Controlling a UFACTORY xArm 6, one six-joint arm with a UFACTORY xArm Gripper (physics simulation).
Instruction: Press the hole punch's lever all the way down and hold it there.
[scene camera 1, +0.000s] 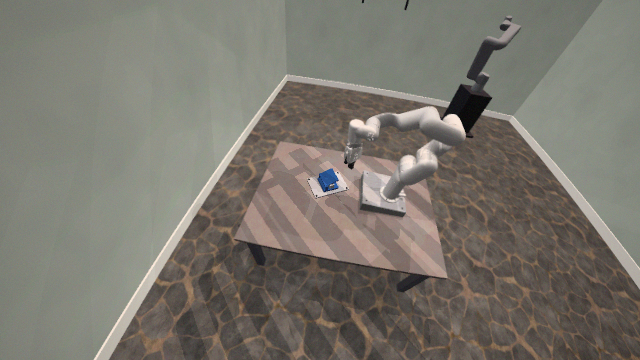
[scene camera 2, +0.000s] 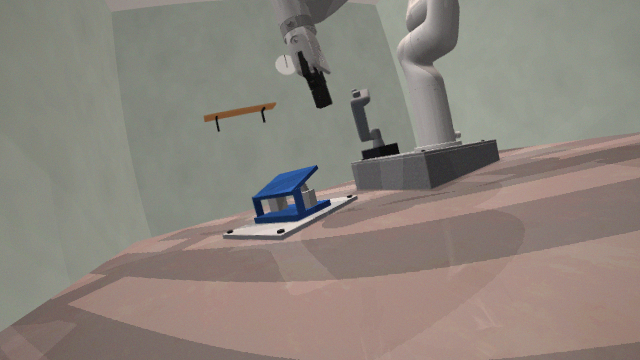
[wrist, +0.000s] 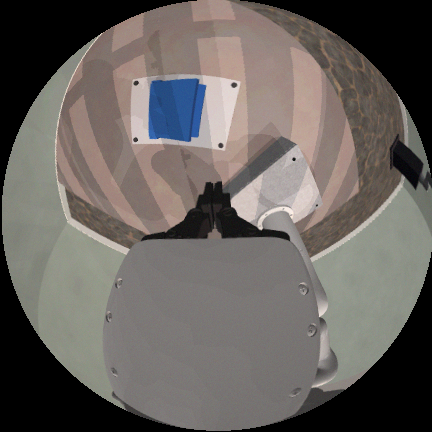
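Seen in the pictures: gripper, fingertip midpoint: (scene camera 1: 350, 167) (scene camera 2: 325, 106) (wrist: 214, 193); arm's base at its link origin: (scene camera 1: 389, 194) (scene camera 2: 438, 148) (wrist: 274, 217).
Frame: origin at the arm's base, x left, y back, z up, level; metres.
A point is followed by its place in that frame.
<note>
The blue hole punch (scene camera 1: 328, 180) @[z 0.010, x -0.061, y -0.392 m] (scene camera 2: 278, 216) @[z -0.043, x -0.056, y -0.432 m] (wrist: 200, 111) @[z -0.043, x -0.109, y -0.343 m] sits on a white plate (scene camera 1: 317, 193) @[z -0.055, x 0.002, y -0.454 m] (scene camera 2: 250, 233) @[z -0.055, x -0.043, y -0.493 m] (wrist: 220, 115) @[z -0.055, x -0.125, y -0.303 m] with black screws at its corners. Its flat blue lever (scene camera 2: 286, 181) @[z 0.014, x -0.080, y -0.390 m] (wrist: 172, 109) @[z 0.018, x -0.092, y -0.382 m] is tilted up, with its higher edge toward the robot's base side; grey blocks show under it. My gripper (scene camera 1: 349, 165) @[z 0.147, x -0.057, y -0.275 m] (scene camera 2: 324, 106) @[z 0.147, x -0.057, y -0.275 m] (wrist: 214, 193) @[z 0.147, x -0.057, y -0.275 m] is shut and empty, its black fingertips together and pointing down. It hangs well above the table, higher than the lever and apart from it, off to the side of the punch toward the base.
The arm's grey base block (scene camera 1: 382, 206) @[z 0.000, x 0.097, y -0.058 m] (scene camera 2: 390, 175) @[z -0.031, x -0.022, y -0.173 m] (wrist: 280, 180) @[z 0.009, x -0.099, y -0.109 m] stands on the wooden table (scene camera 1: 300, 225) @[z -0.062, x 0.238, y -0.535 m] (scene camera 2: 350, 310) @[z -0.063, x 0.263, y -0.503 m] (wrist: 270, 75) @[z -0.063, x -0.281, y -0.278 m], close to the punch's plate. A second arm on a black pedestal (scene camera 1: 466, 107) (scene camera 2: 381, 151) stands beyond the table. An orange shelf (scene camera 2: 240, 111) hangs on the wall.
</note>
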